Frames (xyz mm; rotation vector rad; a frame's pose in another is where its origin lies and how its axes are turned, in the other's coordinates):
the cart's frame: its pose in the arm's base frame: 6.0 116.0 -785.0 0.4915 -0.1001 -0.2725
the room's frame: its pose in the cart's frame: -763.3 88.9 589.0 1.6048 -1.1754 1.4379
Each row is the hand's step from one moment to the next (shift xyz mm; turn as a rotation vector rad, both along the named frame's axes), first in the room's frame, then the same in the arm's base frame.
Working: the room's frame: its pose in the arm's base frame: -799.4 140.2 -248.1 1.6117 -1.8356 1.1169

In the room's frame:
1: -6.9 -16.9 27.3 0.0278 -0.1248 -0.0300
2: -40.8 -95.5 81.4 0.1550 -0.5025 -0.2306
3: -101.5 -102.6 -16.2 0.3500 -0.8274 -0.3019
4: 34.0 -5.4 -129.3 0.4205 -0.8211 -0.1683
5: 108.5 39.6 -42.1 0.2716 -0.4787 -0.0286
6: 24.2 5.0 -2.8 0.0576 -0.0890 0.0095
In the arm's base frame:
1: 22.4 -17.6 -16.2 0.1088 0.0090 0.0730
2: 114.6 -40.0 -51.7 0.4099 0.0988 0.3898
3: 117.6 74.6 -41.1 0.6680 0.0437 0.6708
4: -24.5 83.7 101.5 0.6700 -0.1056 0.6476
5: -68.6 -31.2 97.1 0.3969 -0.1332 0.3584
6: -10.5 -12.2 19.0 0.0748 -0.0409 0.0637

